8 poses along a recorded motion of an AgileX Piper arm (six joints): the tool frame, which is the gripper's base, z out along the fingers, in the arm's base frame.
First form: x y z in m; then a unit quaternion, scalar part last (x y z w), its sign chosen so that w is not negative.
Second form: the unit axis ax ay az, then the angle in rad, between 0 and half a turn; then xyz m. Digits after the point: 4 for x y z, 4 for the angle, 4 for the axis.
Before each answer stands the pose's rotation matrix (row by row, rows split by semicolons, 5 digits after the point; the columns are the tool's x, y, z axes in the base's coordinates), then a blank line. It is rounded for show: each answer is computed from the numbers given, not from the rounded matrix.
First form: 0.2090, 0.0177, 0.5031, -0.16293, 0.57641, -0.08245, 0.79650
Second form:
0.32191 -0.05649 0.94508; -0.31917 0.93331 0.16450; -0.89135 -0.35460 0.28241

-0.2695, 0.9533, -0.1364, 1.2986, 0.2090, 0.0177, 0.5031
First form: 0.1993, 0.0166, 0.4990, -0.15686, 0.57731, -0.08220, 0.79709
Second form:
0.31991 -0.05007 0.94612; -0.31215 0.93728 0.15515; -0.89455 -0.34497 0.28422

-0.2598, 0.9560, -0.1361, 1.2967, 0.1993, 0.0166, 0.4990
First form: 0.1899, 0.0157, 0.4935, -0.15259, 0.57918, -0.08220, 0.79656
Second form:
0.31559 -0.04580 0.94779; -0.30771 0.93992 0.14788; -0.89762 -0.33831 0.28253

-0.2524, 0.9580, -0.1360, 1.2984, 0.1899, 0.0157, 0.4935
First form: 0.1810, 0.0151, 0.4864, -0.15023, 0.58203, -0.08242, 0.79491
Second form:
0.30890 -0.04384 0.95008; -0.30591 0.94128 0.14290; -0.90056 -0.33478 0.27735

-0.2476, 0.9593, -0.1358, 1.3039, 0.1810, 0.0151, 0.4864
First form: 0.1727, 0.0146, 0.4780, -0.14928, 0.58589, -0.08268, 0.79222
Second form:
0.29979 -0.04392 0.95299; -0.30592 0.94176 0.13964; -0.90362 -0.33341 0.26890

-0.2446, 0.9601, -0.1355, 1.3127, 0.1727, 0.0146, 0.4780
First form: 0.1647, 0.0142, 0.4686, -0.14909, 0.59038, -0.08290, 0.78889
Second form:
0.28916 -0.04524 0.95621; -0.30684 0.94180 0.13735; -0.90677 -0.33312 0.25844

-0.2426, 0.9607, -0.1349, 1.3236, 0.1647, 0.0142, 0.4686
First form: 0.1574, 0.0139, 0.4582, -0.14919, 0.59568, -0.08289, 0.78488
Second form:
0.27659 -0.04762 0.95981; -0.30786 0.94174 0.13544; -0.91034 -0.33294 0.24582

-0.2408, 0.9613, -0.1338, 1.3366, 0.1574, 0.0139, 0.4582
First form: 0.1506, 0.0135, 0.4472, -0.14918, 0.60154, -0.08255, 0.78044
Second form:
0.26267 -0.05062 0.96356; -0.30832 0.94186 0.13354; -0.91430 -0.33216 0.23179

-0.2386, 0.9621, -0.1320, 1.3509, 0.1506, 0.0135, 0.4472
